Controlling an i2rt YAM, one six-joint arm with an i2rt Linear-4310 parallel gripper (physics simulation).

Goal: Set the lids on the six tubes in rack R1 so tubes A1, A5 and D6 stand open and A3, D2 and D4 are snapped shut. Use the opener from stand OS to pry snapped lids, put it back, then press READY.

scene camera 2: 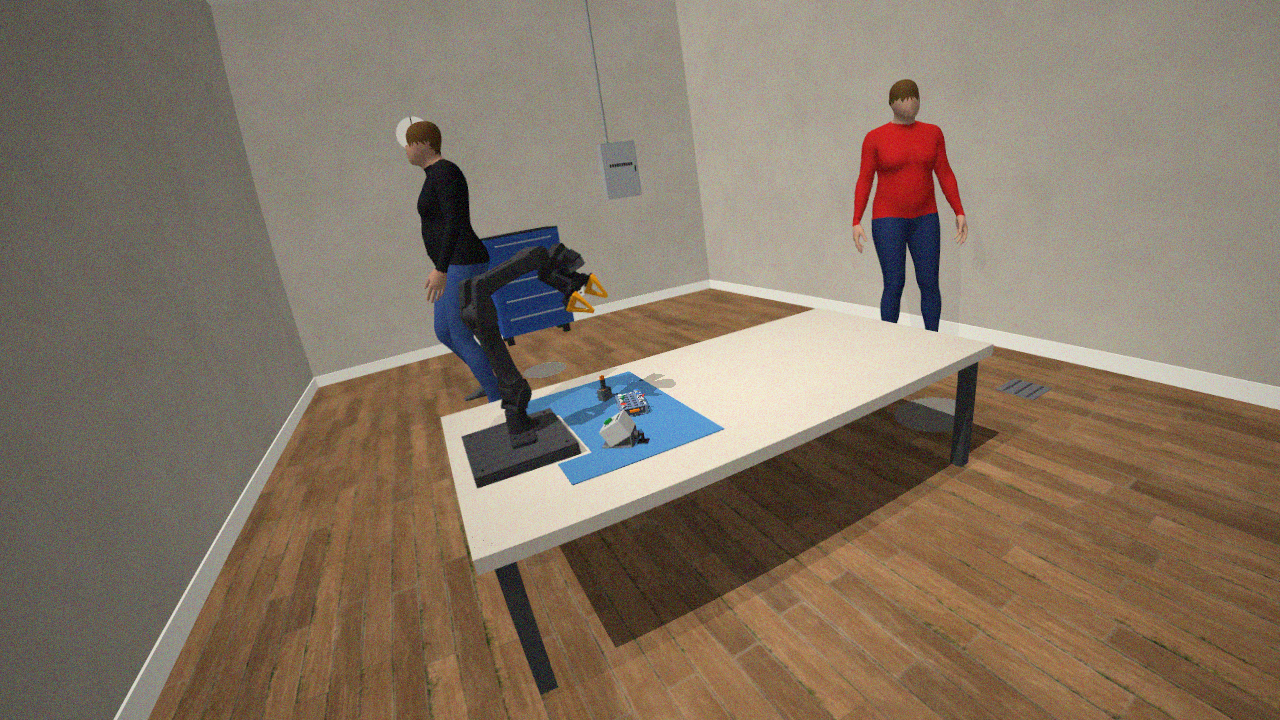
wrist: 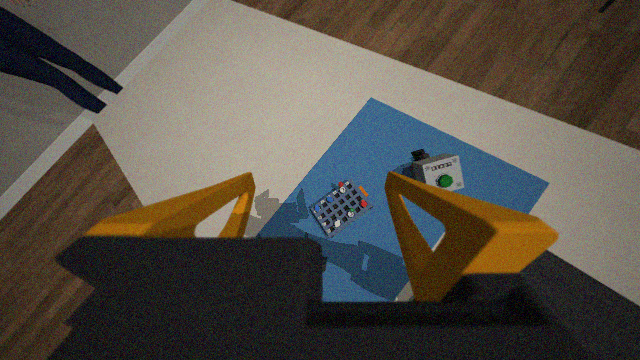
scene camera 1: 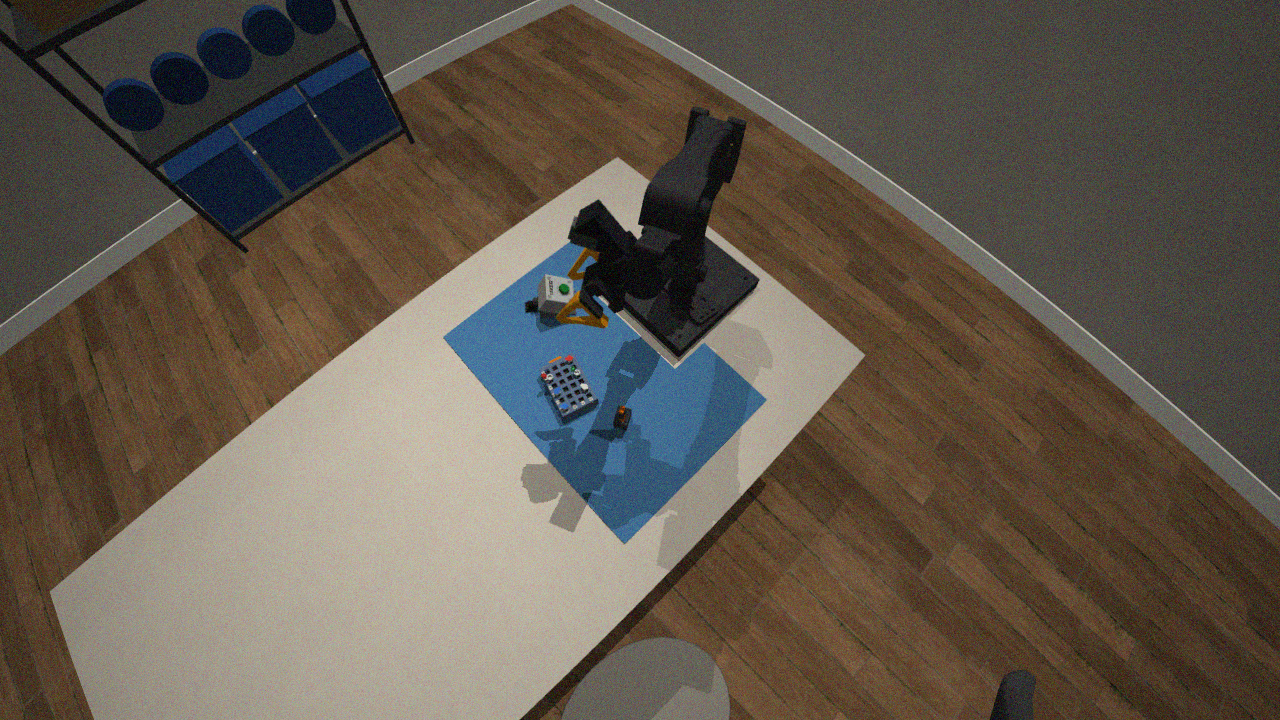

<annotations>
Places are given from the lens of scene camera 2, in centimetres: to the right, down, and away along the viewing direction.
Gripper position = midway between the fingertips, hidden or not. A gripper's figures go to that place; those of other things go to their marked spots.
gripper (scene camera 2: pixel 600 303): -12, -17, 148
box with green READY button (scene camera 2: pixel 620 431): -5, 19, 134
blue mat (scene camera 2: pixel 669 424): 9, 19, 145
</annotations>
